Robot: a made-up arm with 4 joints.
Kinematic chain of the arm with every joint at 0, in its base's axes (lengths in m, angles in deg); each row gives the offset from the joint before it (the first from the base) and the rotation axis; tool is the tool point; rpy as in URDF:
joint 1: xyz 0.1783 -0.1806 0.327 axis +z
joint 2: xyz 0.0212 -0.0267 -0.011 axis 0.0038 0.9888 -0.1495
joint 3: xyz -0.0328 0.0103 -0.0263 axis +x
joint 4: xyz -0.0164 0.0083 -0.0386 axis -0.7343 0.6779 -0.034
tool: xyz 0.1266 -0.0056 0.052 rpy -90 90 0
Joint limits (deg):
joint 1: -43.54..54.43
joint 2: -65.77..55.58
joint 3: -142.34..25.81
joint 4: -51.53..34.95
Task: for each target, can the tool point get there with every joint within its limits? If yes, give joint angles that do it. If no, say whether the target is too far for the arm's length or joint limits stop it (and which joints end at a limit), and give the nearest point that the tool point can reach.
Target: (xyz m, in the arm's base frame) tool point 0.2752 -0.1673 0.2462
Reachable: yes | joints 25.75 14.45 -50.05 23.62
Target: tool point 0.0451 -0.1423 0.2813
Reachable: no: joint limits stop it (at a limit: joint 1, joint 2, joint 3, joint 4) | nearest point 0.1403 -0.1385 0.2614 | short by 0.097 m
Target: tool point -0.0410 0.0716 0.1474
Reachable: no: too far | nearest point 0.1563 -0.1155 0.2646 | short by 0.296 m
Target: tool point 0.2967 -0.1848 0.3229
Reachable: yes | joints 1.23 -33.54 -26.05 20.69
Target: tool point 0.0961 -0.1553 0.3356
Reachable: no: joint limits stop it (at a limit: joint 1, joint 2, joint 4) | nearest point 0.1448 -0.1457 0.3429 | short by 0.050 m
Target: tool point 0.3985 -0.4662 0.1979
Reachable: no: too far | nearest point 0.2563 -0.2817 0.2769 | short by 0.246 m
